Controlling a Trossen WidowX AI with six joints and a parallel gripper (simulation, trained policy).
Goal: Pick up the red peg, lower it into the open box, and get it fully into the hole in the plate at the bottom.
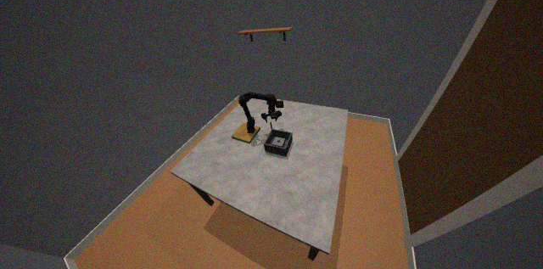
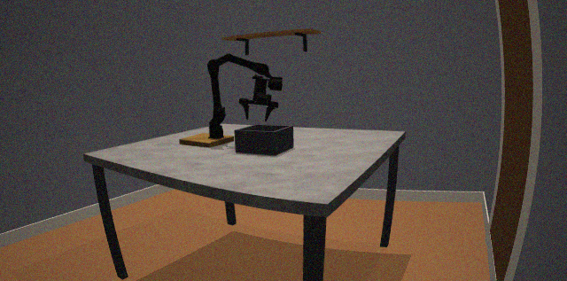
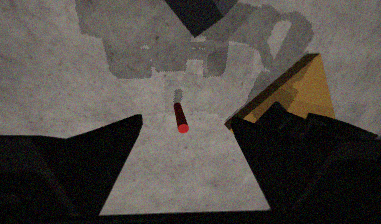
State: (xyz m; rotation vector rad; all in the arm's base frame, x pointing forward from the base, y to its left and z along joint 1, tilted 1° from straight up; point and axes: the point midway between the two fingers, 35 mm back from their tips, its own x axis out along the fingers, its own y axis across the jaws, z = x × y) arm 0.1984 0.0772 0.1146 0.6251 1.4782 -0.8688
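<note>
My gripper tip is 2 cm past the red peg, 2 cm to the right of it and 6 cm above it. From my gripper tip the other things lie so: dark box (11 cm ahead, 19 cm to the right, 8 cm below); light grey plate (11 cm ahead, 19 cm to the right, 6 cm below).
</note>
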